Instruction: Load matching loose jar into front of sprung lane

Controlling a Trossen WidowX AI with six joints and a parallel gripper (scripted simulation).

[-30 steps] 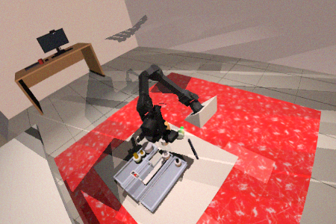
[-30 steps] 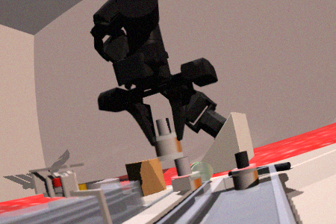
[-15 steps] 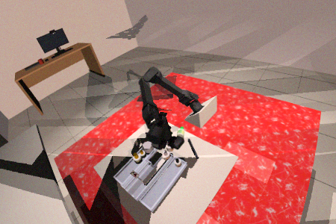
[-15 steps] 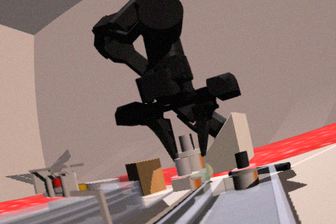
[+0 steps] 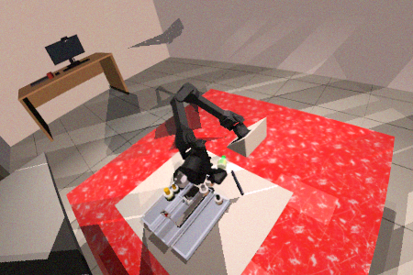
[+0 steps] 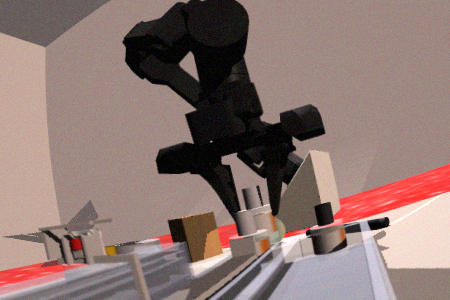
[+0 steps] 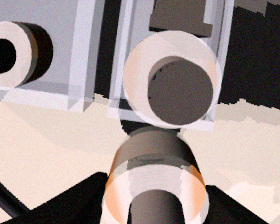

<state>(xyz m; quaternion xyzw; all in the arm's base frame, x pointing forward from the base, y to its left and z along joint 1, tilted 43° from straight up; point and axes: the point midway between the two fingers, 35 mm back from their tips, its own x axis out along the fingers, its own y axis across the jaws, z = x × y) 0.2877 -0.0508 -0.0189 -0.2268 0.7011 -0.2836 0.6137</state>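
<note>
Right now my gripper tip is 8 cm past the black pen, 9 cm to the right of it and 5 cm above it. Round my gripper tip: grey rack 19 cm ahead, 3 cm to the right, 4 cm below; then tan box 11 cm behind, 13 cm to the right, 2 cm below.
</note>
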